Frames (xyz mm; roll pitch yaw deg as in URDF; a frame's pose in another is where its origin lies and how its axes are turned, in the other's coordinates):
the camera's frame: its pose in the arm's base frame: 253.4 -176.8 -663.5 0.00 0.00 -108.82
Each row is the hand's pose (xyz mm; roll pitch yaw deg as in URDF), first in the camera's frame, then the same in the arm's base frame.
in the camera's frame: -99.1 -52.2 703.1 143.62 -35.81 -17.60
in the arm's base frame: 236.0 -66.2 39.6 143.62 -35.81 -126.42
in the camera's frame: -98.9 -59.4 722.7 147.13 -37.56 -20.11
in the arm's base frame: 229.1 -64.0 59.2 147.13 -37.56 -128.93
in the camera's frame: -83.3 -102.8 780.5 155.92 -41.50 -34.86
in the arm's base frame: 183.0 -64.8 117.0 155.92 -41.50 -143.68
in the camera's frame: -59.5 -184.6 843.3 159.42 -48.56 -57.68
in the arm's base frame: 97.9 -60.9 179.8 159.42 -48.56 -166.50
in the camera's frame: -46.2 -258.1 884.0 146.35 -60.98 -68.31
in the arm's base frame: 24.0 -49.8 220.5 146.35 -60.98 -177.13
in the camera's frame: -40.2 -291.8 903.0 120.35 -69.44 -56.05
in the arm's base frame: -9.8 -44.6 239.5 120.35 -69.44 -164.87
